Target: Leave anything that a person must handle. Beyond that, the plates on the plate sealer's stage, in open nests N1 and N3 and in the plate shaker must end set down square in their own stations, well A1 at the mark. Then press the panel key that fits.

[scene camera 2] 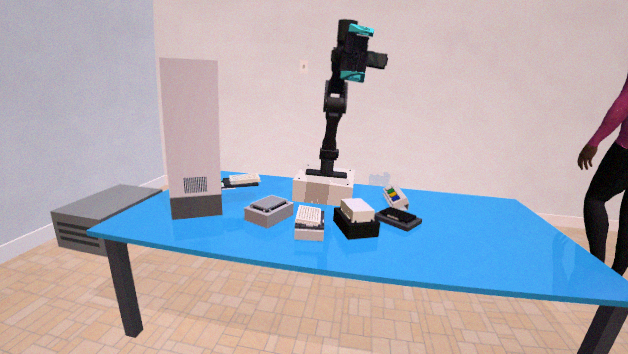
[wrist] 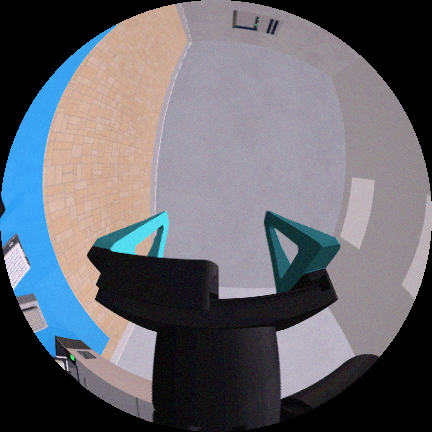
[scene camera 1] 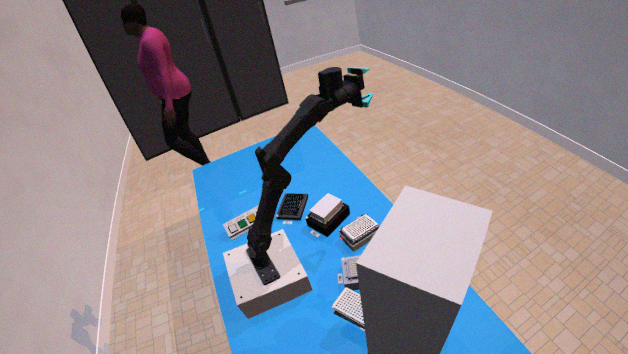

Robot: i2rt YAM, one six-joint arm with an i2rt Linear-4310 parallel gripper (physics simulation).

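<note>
My gripper (scene camera 1: 370,83) (scene camera 2: 357,53) (wrist: 215,216) is open and empty, raised high above the table. A white plate (scene camera 1: 360,227) (scene camera 2: 309,214) (wrist: 16,261) sits on a light station with a red spot. A white block-like plate (scene camera 1: 327,208) (scene camera 2: 357,208) sits on a black station. A dark plate (scene camera 1: 293,204) (scene camera 2: 398,216) lies in a low black nest. A grey station (scene camera 1: 347,282) (scene camera 2: 269,214) holds a grey-topped plate. Another white plate (scene camera 1: 350,303) (scene camera 2: 244,178) lies on a dark base. The key panel (scene camera 1: 232,228) (scene camera 2: 396,196) shows coloured keys. Labels and A1 marks are unreadable.
A tall pale instrument (scene camera 1: 425,240) (scene camera 2: 192,125) (wrist: 112,372) stands on the blue table (scene camera 1: 220,175) (scene camera 2: 475,250) and hides part of two stations in scene view 1. A person in pink (scene camera 1: 162,65) (scene camera 2: 607,120) stands beyond the panel-side table end. A grey cabinet (scene camera 2: 107,200) stands on the floor.
</note>
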